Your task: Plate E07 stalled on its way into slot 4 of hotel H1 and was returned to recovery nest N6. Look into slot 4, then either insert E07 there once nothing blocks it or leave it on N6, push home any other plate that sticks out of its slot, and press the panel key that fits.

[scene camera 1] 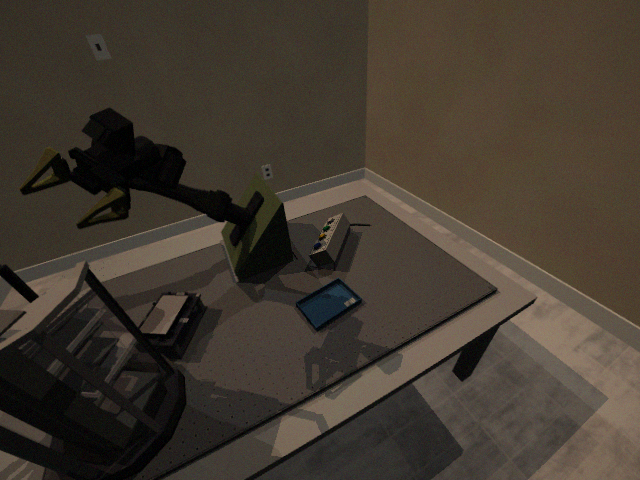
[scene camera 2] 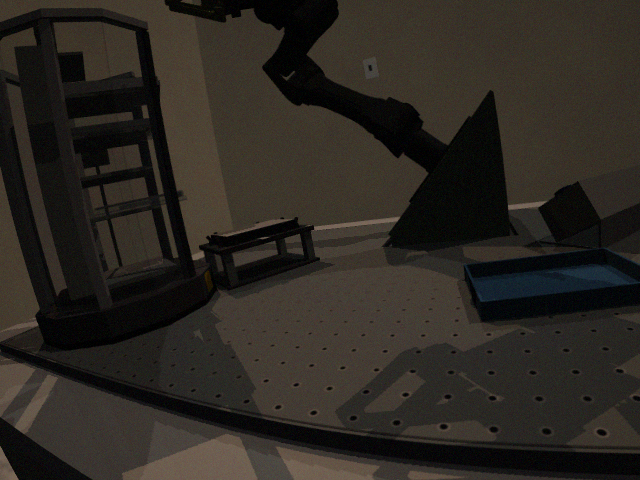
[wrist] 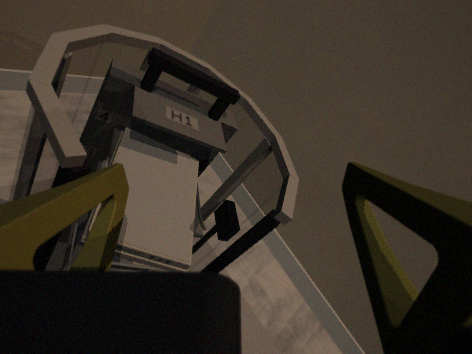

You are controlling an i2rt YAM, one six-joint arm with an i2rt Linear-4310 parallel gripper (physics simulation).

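Places are measured from the arm's base along level axes (x down, y right, z back), in centimetres.
Where they show: gripper, fingertip midpoint: (scene camera 1: 49,209) (scene camera 2: 166,2) (wrist: 235,175); arm's base at its link origin: (scene camera 1: 247,219) (scene camera 2: 443,162).
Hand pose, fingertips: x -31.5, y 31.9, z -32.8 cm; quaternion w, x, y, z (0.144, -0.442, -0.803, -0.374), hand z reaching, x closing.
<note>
Each offset is from my fingertips to the top centre of the thing. "spot": to the spot under its first point.
Hotel H1 {dx +4.6, dy +9.4, dz -9.6 cm} (scene camera 1: 175,408) (scene camera 2: 129,321) (wrist: 181,118) stands at the left. In the wrist view a pale flat piece {dx +12.3, dy +6.4, dz -6.8 cm} (wrist: 160,200) lies at its top level, near the mark 4; the inside of slot 4 cannot be made out. A clear plate {spot: dx +29.3, dy -2.4, dz -7.2 cm} (scene camera 2: 174,196) sticks out past a post at a lower level. A dark-rimmed plate with a pale top {dx +36.5, dy -2.1, dz +8.5 cm} (scene camera 1: 165,314) (scene camera 2: 253,230) lies on the nest {dx +36.4, dy -2.1, dz +8.5 cm} (scene camera 2: 229,269) beside the hotel; its label is unreadable. The key panel {dx +35.6, dy -56.0, dz +16.9 cm} (scene camera 1: 333,241) has blue, yellow, green and dark keys. My gripper (scene camera 1: 50,208) (wrist: 235,175) is open and empty, high up near the hotel.
A blue tray {dx +42.2, dy -43.2, dz -4.9 cm} (scene camera 1: 330,304) (scene camera 2: 547,281) lies on the perforated mat between the panel and the mat's front edge. The green wedge (scene camera 1: 266,242) (scene camera 2: 460,191) carries the arm. The hotel's posts and top ring {spot: dx +6.5, dy +18.2, dz -4.1 cm} (wrist: 282,155) surround its slots; a dark handle {spot: dx +4.8, dy +10.4, dz -13.2 cm} (wrist: 192,75) rises on top.
</note>
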